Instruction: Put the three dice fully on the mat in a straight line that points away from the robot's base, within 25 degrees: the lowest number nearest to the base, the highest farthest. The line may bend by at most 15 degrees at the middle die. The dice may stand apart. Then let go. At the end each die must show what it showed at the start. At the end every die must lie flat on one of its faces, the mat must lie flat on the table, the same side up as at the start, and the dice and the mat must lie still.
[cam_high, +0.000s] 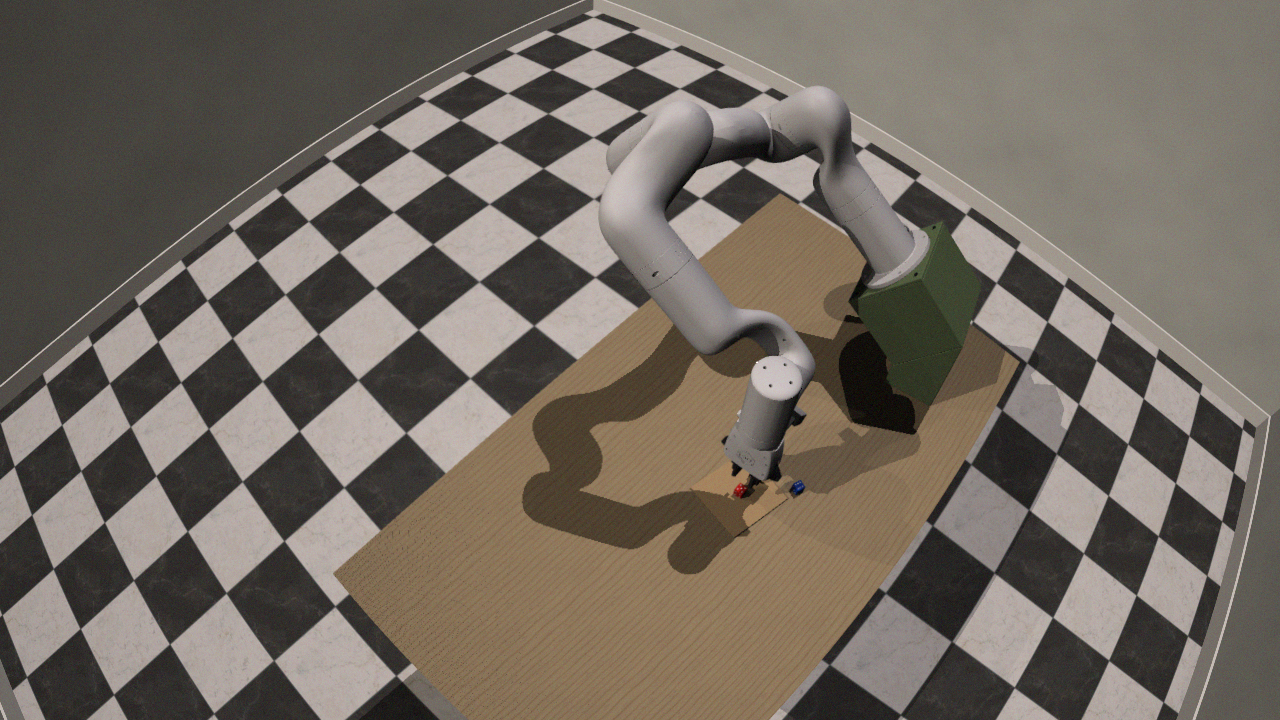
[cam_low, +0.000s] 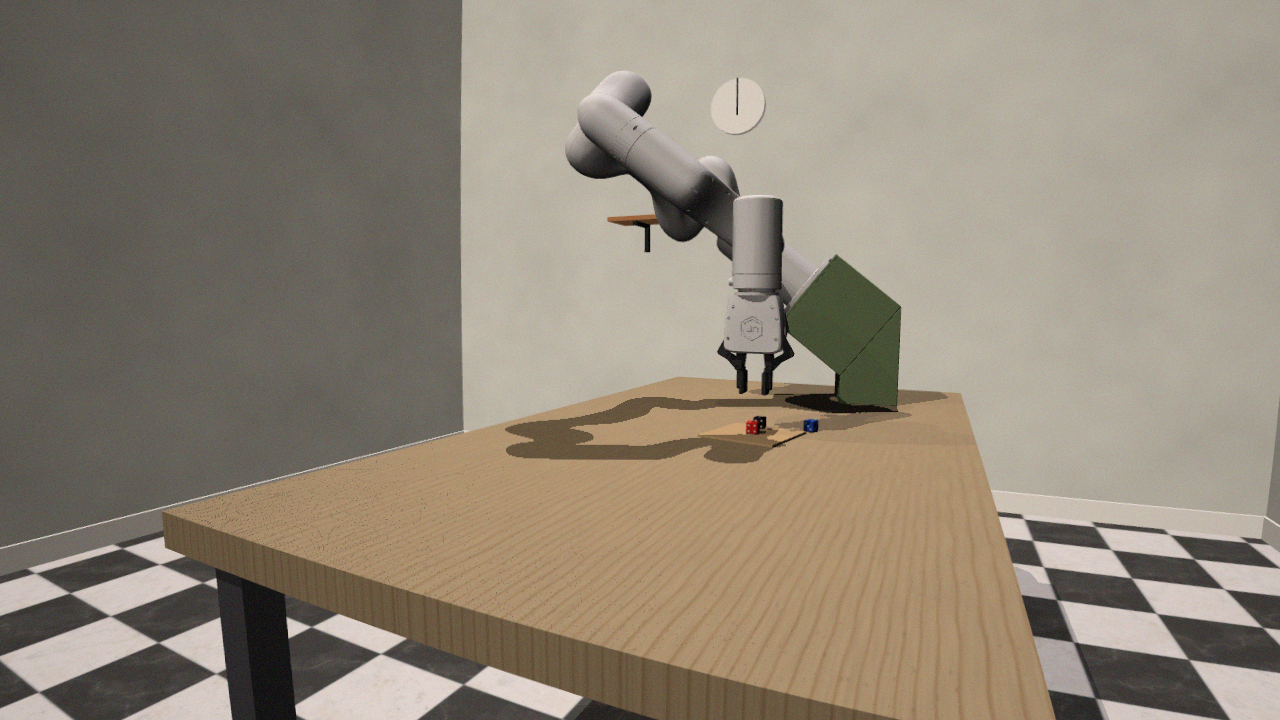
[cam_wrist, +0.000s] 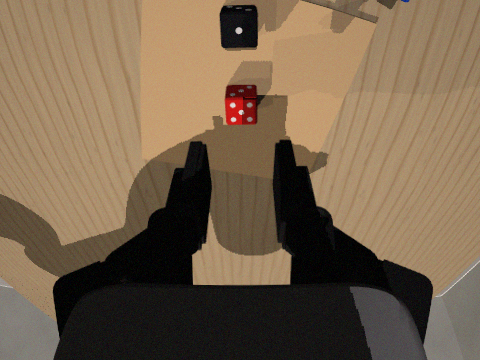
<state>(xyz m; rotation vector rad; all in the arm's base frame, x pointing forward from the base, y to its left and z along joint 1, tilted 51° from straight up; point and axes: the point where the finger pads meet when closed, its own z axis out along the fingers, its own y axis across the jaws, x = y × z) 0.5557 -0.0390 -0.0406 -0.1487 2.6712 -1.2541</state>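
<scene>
My hand is 9 cm to the right of the blue die, 8 cm past it and 8 cm above it. From my hand the other things lie so: tan mat: 9 cm below; red die: 8 cm below; black die: 8 cm below, 5 cm behind.
</scene>
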